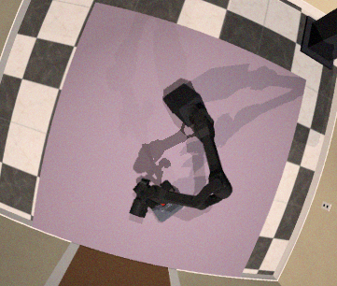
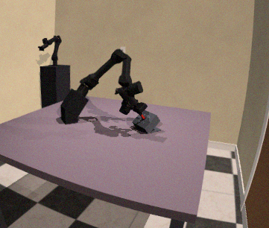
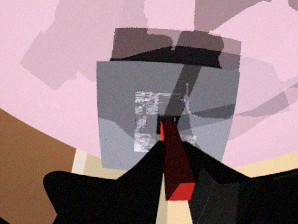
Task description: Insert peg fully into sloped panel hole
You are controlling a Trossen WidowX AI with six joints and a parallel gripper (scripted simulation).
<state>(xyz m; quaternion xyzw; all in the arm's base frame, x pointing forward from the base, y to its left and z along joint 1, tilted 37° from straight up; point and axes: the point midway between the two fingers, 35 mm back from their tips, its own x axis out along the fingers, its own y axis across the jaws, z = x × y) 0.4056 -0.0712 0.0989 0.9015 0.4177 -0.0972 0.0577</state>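
Right now my hand is 2 cm to the right of the red peg, 2 cm above it and 1 cm short of it.
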